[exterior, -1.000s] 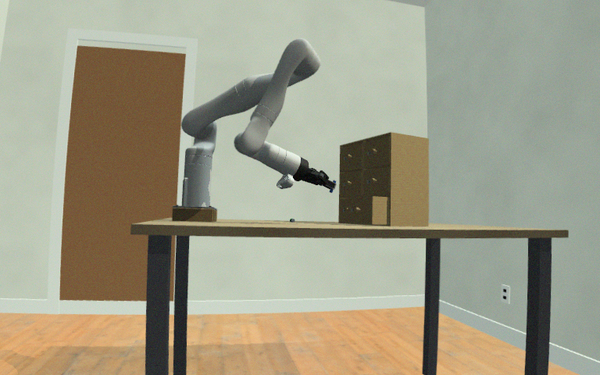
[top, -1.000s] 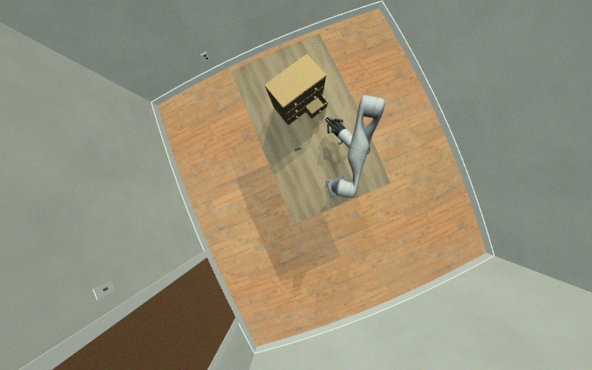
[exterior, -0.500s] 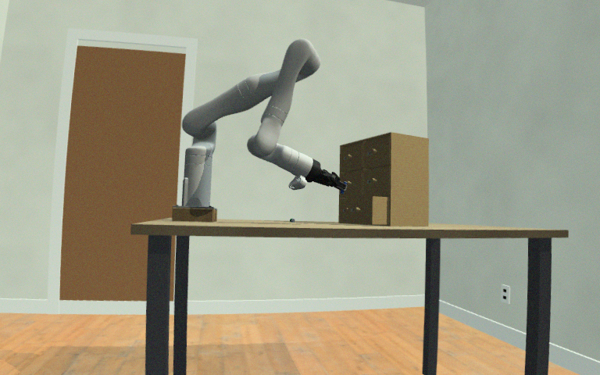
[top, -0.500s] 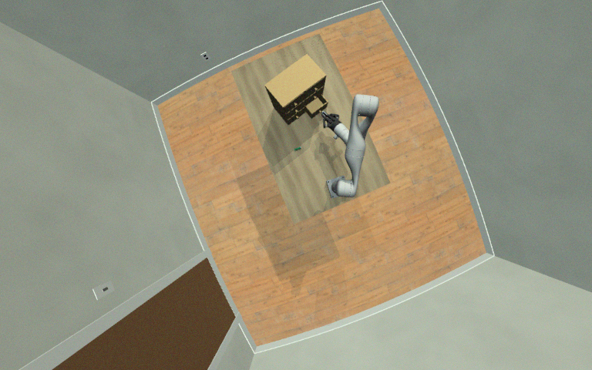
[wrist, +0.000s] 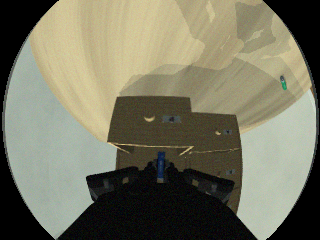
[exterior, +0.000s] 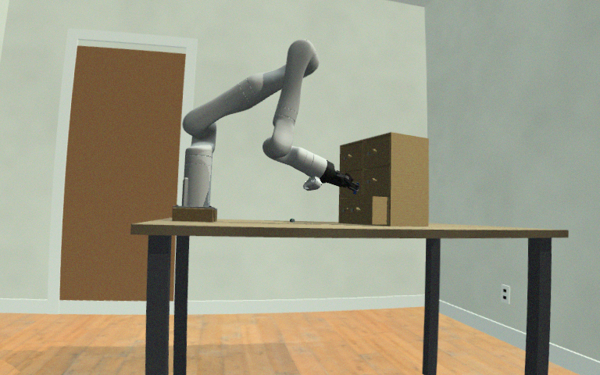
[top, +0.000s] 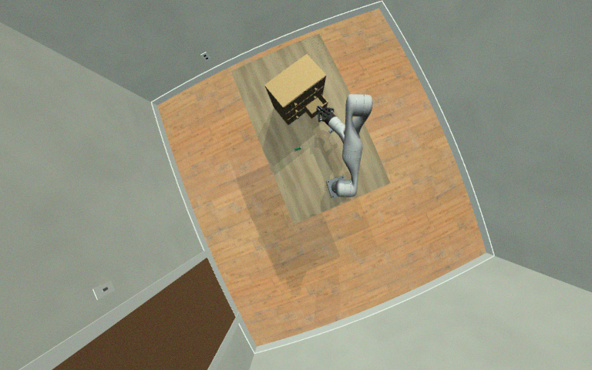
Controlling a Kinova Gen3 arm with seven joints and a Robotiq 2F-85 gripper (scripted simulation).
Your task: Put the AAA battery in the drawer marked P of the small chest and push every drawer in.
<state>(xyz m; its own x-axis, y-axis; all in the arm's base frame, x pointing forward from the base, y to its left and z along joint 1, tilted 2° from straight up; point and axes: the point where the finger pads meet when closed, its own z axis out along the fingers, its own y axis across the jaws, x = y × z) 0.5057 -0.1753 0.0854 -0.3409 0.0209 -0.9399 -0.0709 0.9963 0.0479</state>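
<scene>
The drawer is 100 mm ahead of my hand, 10 mm to the right of it and 100 mm below it. Round my hand: green battery: 120 mm behind, 260 mm to the left, 130 mm below; blue AAA battery: 10 mm ahead.
</scene>
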